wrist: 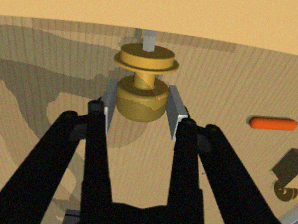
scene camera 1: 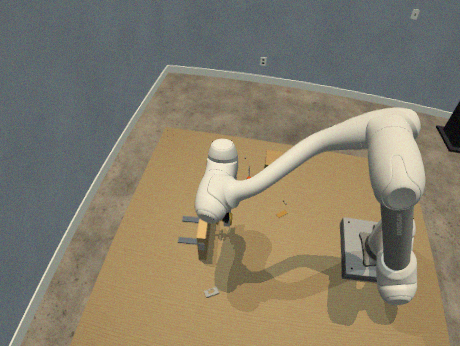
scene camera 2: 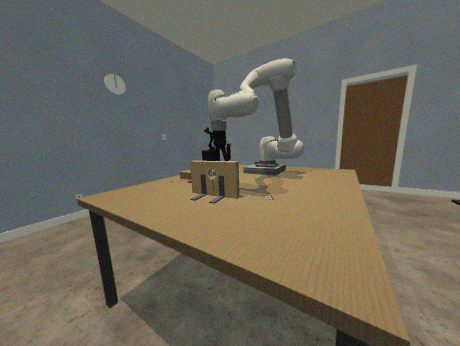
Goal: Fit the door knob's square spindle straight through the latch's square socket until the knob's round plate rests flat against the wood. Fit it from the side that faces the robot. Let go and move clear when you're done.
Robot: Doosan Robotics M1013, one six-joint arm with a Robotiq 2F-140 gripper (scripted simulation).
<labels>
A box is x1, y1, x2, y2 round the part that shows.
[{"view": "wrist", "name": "my gripper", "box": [0, 78, 281, 223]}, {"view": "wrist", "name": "brass door knob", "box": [114, 29, 178, 121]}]
</labels>
